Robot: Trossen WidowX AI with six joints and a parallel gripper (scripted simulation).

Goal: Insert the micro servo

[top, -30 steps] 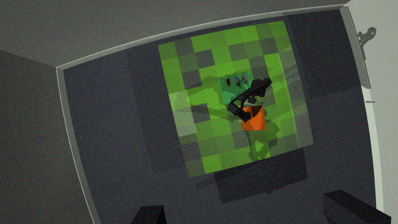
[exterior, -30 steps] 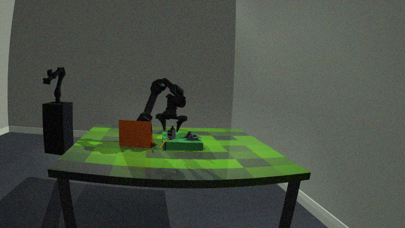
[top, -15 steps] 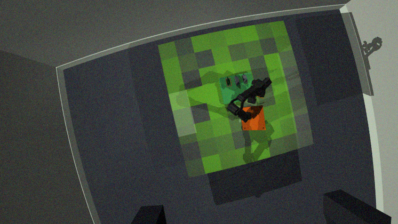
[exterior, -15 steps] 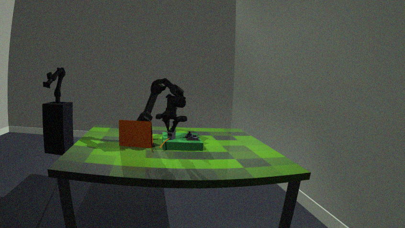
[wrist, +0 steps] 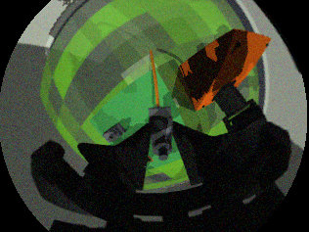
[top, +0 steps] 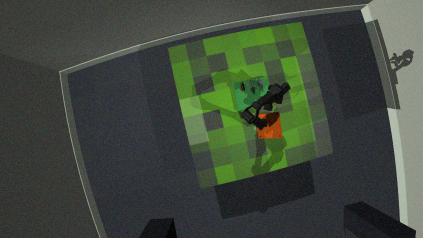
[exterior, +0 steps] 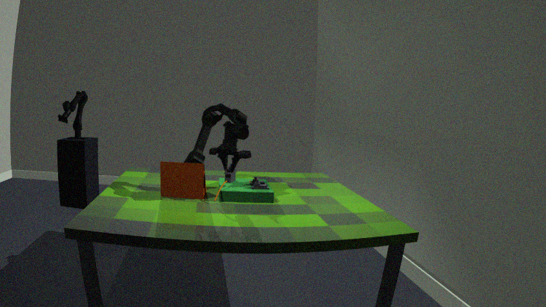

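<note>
The green deck is 3 cm ahead of my gripper tip, 7 cm to the left of it and 9 cm below it.
</note>
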